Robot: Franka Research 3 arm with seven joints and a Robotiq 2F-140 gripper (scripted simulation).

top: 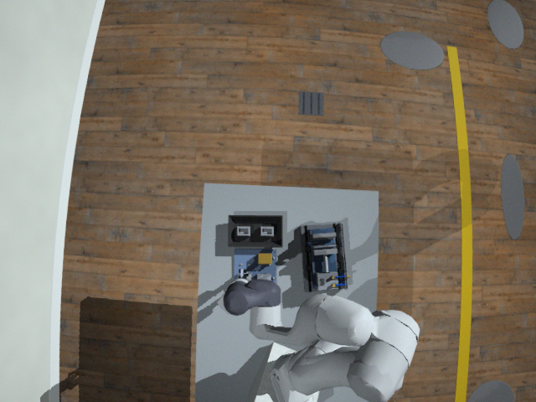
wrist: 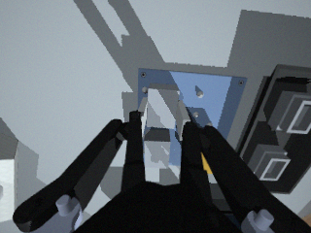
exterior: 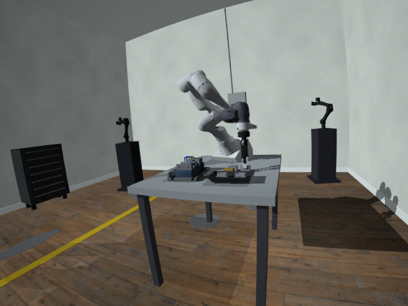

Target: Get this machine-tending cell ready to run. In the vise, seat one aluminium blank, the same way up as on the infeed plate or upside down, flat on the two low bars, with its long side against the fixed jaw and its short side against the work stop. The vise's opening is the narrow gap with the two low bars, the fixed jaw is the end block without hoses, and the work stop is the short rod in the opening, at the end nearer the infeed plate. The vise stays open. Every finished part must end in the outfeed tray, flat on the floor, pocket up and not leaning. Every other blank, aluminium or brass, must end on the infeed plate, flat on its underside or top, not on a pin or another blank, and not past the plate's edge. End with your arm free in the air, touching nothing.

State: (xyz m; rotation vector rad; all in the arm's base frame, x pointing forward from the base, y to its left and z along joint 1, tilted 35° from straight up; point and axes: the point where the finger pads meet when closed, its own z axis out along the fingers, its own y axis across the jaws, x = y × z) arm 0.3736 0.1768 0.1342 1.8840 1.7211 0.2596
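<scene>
The brass blank lies 7 cm ahead of my hand, 10 cm to the right of it and 4 cm below it. From my hand the other things lie so: vise: 3 cm ahead, 36 cm to the right, 2 cm below.
</scene>
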